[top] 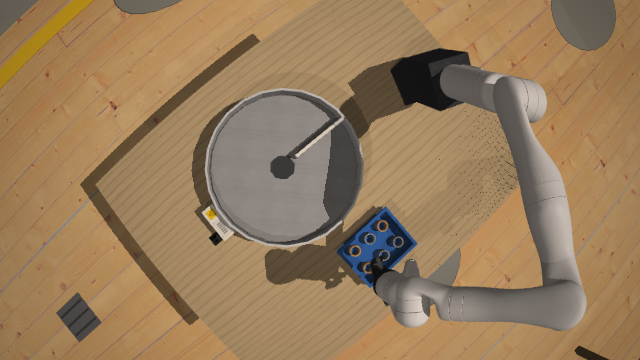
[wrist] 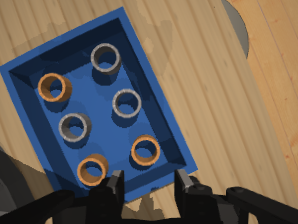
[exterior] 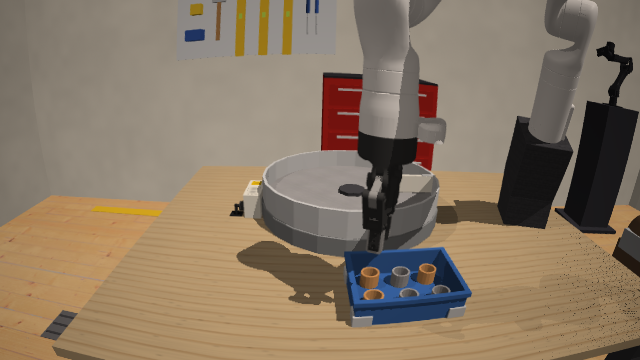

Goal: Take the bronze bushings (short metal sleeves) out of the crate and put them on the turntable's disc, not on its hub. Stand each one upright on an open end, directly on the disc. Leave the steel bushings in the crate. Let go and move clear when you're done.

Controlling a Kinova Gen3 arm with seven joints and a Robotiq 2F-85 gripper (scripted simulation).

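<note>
The blue crate is 5 cm behind my hand, 4 cm to the right of it and 12 cm below it. Round my hand: grey turntable disc 6 cm ahead, 37 cm to the right, 9 cm below.
</note>
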